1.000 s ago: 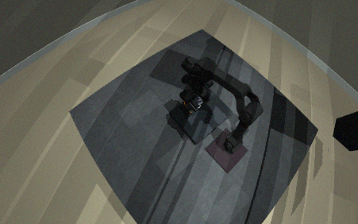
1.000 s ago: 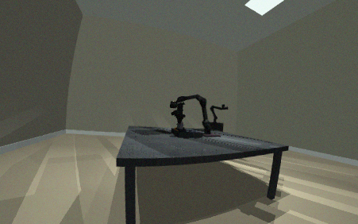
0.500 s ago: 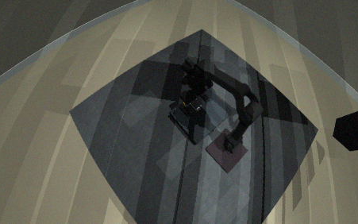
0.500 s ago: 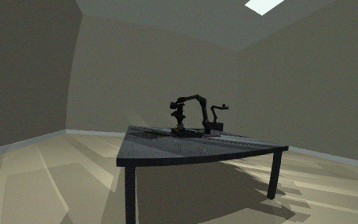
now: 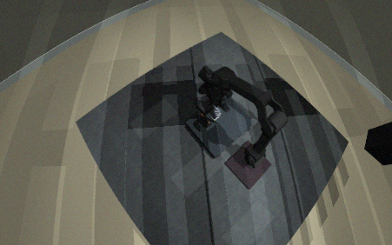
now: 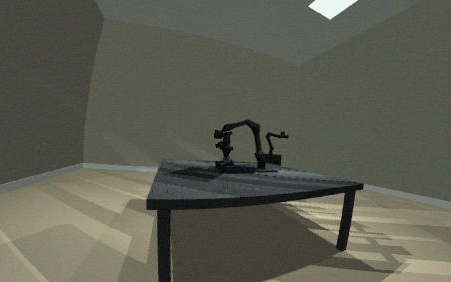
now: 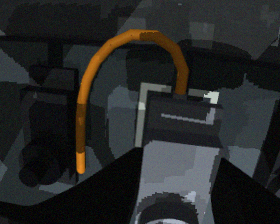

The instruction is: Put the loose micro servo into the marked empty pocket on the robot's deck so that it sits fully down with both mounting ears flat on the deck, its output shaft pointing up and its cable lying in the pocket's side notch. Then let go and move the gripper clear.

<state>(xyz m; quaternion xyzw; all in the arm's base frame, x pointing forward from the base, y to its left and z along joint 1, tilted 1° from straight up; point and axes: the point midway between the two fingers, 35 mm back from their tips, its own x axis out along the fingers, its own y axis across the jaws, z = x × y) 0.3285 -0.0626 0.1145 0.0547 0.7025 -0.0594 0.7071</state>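
Now: the dark deck 120 mm behind my gripper tip, 20 mm to the left of it and 70 mm below it.
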